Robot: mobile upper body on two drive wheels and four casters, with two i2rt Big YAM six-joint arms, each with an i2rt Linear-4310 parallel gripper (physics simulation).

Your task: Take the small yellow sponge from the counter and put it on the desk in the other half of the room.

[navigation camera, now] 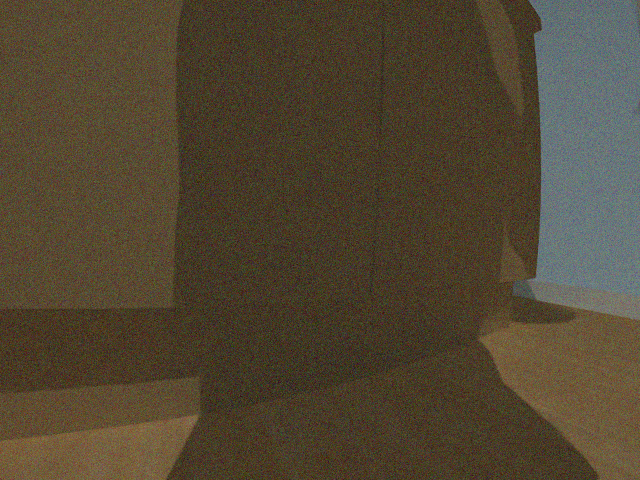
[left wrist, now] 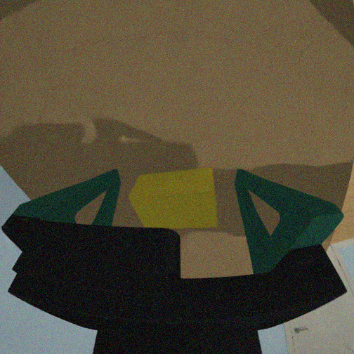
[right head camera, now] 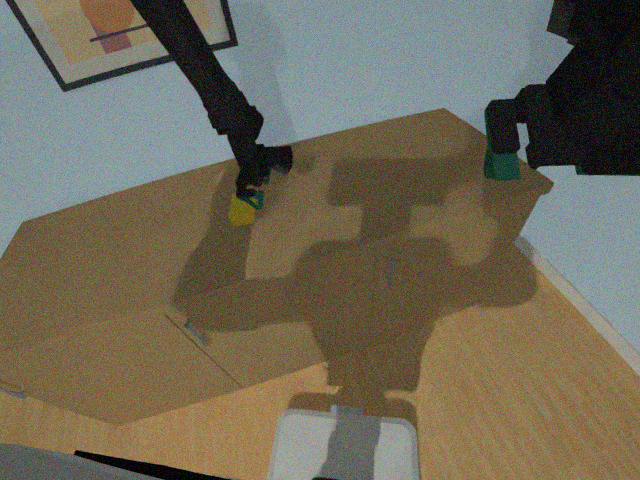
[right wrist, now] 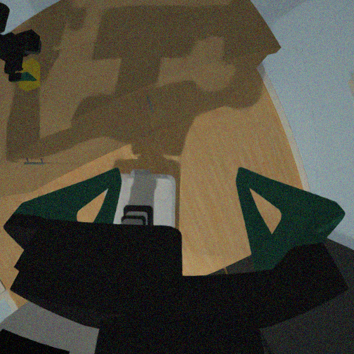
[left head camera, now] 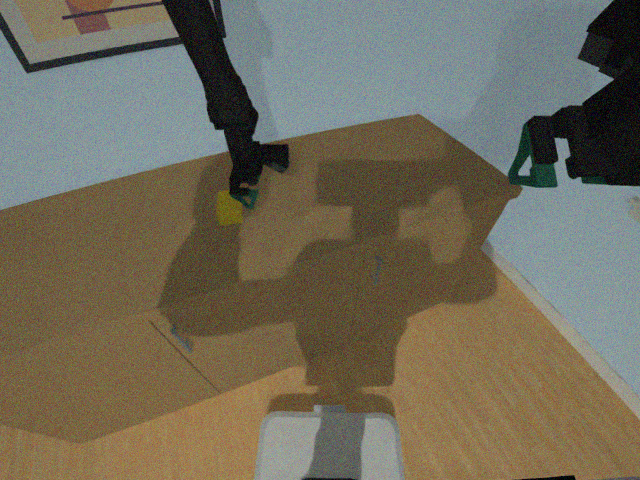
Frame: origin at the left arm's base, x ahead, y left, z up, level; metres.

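Seen in the pictures: left gripper, fingertip midpoint: (right head camera: 262,196) (left head camera: 253,194); right gripper, fingertip midpoint: (right head camera: 531,170) (left head camera: 546,178).
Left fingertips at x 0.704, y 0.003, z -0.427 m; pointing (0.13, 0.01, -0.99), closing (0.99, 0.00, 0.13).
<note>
A point is followed by its place in that frame.
The small yellow sponge (left head camera: 229,208) @(y 0.069, x 0.679, z -0.455 m) (right head camera: 241,211) @(y 0.065, x 0.671, z -0.455 m) (left wrist: 175,198) (right wrist: 31,75) lies on the brown counter (left head camera: 118,222) @(y 0.420, x 0.666, z -0.500 m) (right head camera: 129,232) @(y 0.453, x 0.627, z -0.500 m) (left wrist: 175,75). My left gripper (left wrist: 177,175) is open over the counter at the sponge; in the left wrist view the sponge shows in the gap between its two green fingertips, with space on both sides. How high the fingertips are above the counter is hard to tell. My right gripper (right wrist: 178,173) is open and empty, high up at the right of both head views, away from the sponge. The desk does not show in these views.
The counter's wooden front (navigation camera: 284,180) @(y -0.201, x 0.588, z -1.134 m) stands close before the base in the navigation camera. A pale wall (left head camera: 361,62) @(y -0.322, x 1.290, z -0.255 m) (navigation camera: 589,155) @(y -1.411, x 1.108, z -0.759 m) rises behind and beside the counter. A framed picture (right head camera: 150,66) @(y 0.357, x 0.962, z -0.122 m) hangs at the upper left. The robot's white base (left head camera: 289,449) @(y -0.081, x 0.190, z -1.150 m) (right head camera: 305,444) @(y -0.088, x 0.200, z -1.150 m) stands on the wooden floor (left head camera: 465,387) @(y -0.898, x 0.472, z -1.410 m).
</note>
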